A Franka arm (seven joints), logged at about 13 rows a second.
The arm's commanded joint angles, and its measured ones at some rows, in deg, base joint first. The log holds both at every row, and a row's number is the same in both.
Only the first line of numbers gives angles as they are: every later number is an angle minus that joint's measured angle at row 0.
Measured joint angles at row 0:
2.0 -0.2 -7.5 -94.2 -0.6 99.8 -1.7
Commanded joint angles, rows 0 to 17:
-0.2 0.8 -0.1 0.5 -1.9 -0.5 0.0
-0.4 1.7 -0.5 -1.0 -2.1 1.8 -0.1
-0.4 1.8 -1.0 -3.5 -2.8 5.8 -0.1
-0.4 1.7 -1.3 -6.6 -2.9 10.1 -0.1
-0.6 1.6 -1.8 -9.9 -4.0 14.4 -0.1
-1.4 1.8 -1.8 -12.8 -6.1 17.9 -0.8
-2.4 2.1 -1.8 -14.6 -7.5 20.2 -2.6
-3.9 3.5 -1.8 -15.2 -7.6 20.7 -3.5
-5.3 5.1 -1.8 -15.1 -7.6 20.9 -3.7
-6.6 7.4 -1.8 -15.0 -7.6 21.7 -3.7
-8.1 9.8 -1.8 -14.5 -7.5 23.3 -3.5
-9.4 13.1 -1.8 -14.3 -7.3 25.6 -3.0
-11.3 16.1 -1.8 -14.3 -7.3 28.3 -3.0
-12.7 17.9 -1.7 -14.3 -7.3 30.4 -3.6
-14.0 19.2 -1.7 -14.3 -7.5 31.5 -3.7
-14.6 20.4 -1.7 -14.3 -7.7 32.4 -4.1
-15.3 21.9 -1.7 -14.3 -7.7 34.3 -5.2
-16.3 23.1 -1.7 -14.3 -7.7 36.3 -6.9
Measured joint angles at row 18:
-14.7 21.3 -2.4 -15.5 -6.2 34.2 -5.2
